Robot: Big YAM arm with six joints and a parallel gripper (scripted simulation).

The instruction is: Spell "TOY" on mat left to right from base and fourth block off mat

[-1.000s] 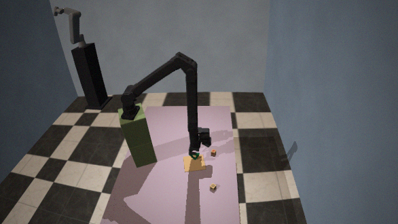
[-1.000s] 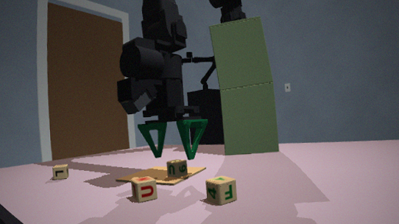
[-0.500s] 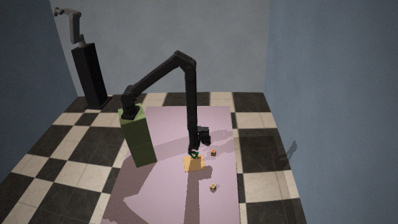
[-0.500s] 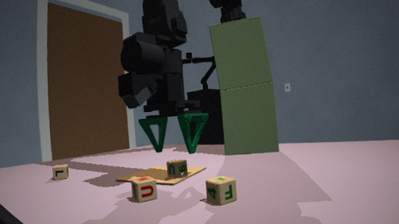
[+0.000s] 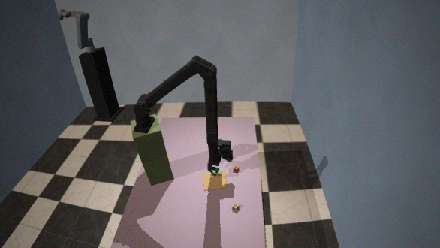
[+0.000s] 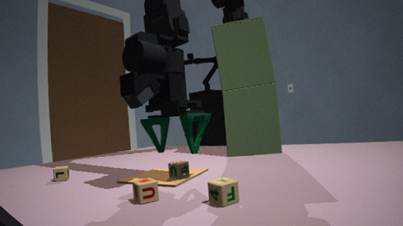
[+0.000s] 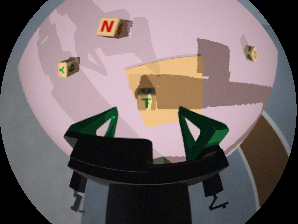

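Now: hand 240 mm to the left of the black-lettered block, 150 mm short of it and 50 mm above it. The rest, counted from my hand: letter block: 170 mm to the left, 70 mm ahead, 50 mm below; then tan mat: 60 mm below, 50 mm to the right.
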